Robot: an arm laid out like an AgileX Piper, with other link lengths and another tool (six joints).
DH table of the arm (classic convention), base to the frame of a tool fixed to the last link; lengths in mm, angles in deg. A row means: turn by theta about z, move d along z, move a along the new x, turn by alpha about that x. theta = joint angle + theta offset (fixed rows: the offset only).
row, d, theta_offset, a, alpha
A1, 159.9, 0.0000, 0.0, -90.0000
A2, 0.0, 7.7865, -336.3, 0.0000
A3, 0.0, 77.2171, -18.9, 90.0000
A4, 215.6, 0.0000, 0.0, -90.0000
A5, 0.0, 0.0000, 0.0, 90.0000
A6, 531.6, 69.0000, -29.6, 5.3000
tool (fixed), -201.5, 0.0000, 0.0, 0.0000
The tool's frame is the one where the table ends.
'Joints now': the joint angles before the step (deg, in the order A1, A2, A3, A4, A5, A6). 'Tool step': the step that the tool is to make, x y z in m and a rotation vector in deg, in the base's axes. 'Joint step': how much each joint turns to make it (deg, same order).
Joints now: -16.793, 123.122, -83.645, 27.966, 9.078, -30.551
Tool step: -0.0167, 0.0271, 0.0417, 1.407, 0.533, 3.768
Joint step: -0.054, -6.543, 0.011, -0.918, 8.401, -0.046
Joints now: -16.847, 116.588, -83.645, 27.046, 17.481, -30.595
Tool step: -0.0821, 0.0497, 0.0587, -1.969, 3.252, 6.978
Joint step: 0.643, -16.883, 8.881, -5.416, 11.527, 0.271
